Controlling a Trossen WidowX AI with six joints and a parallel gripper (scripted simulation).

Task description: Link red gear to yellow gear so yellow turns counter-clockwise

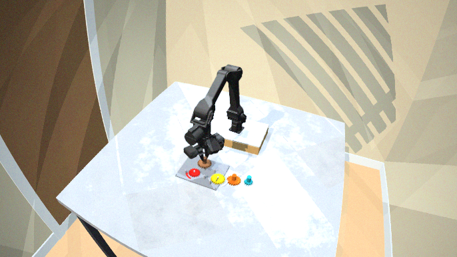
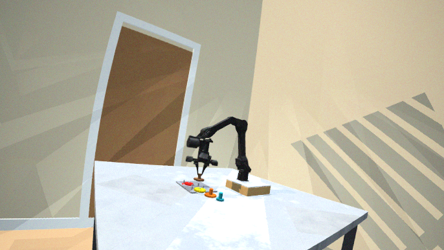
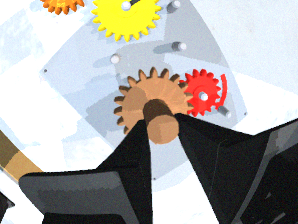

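My gripper tip is now 210 mm to the right of the small cyan gear, 60 mm above it and 40 mm past it. Also, from my gripper tip: yellow gear (90 mm to the left, 60 mm below, 20 mm ahead); then brown gear (10 mm below); then red gear (60 mm below, 50 mm ahead, 30 mm to the right).
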